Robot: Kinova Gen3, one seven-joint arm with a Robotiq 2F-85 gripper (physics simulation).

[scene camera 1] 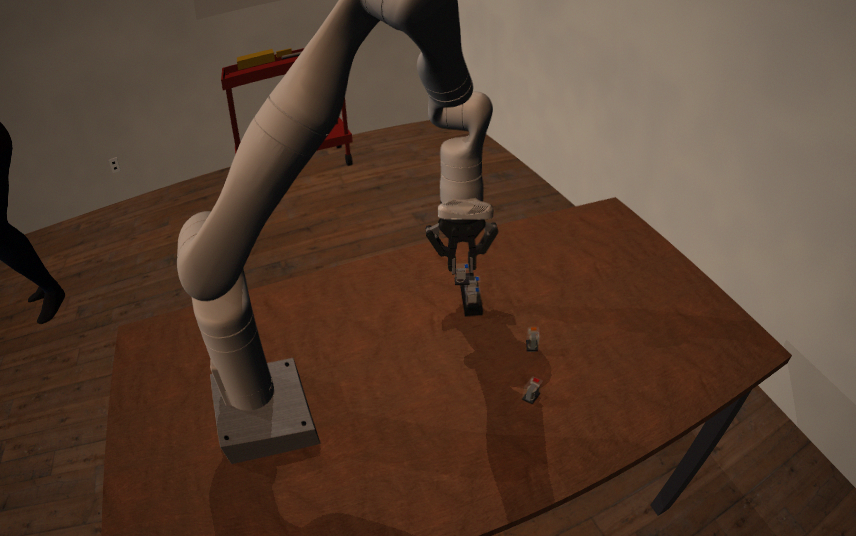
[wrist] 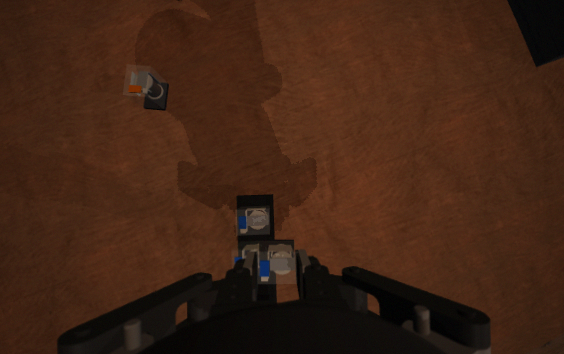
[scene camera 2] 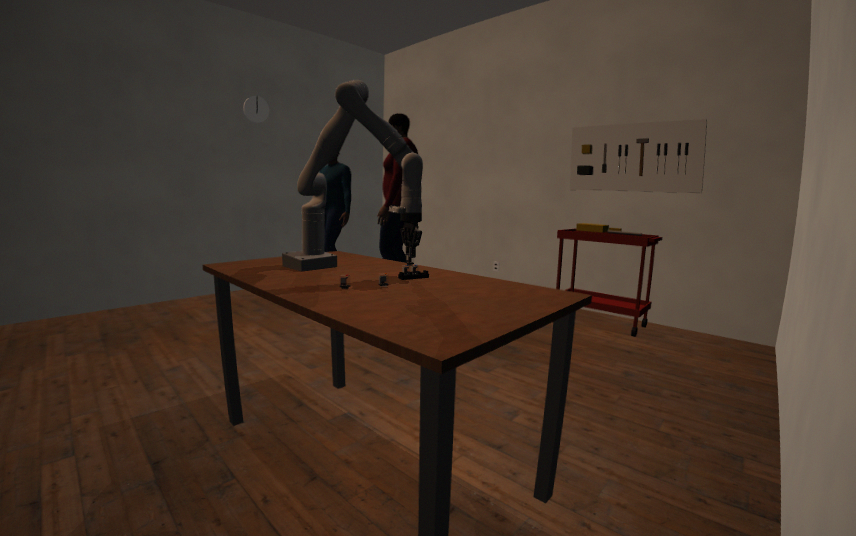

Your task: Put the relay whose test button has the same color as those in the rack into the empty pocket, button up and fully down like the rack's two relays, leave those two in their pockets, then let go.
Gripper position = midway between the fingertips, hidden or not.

Note:
I see my gripper (scene camera 1: 462, 271), an orange-button relay (wrist: 143, 85), a blue-button relay (wrist: 276, 259) and a black rack (wrist: 242, 200).
My gripper is seen too in the wrist view (wrist: 276, 264) and in scene camera 2 (scene camera 2: 410, 257).

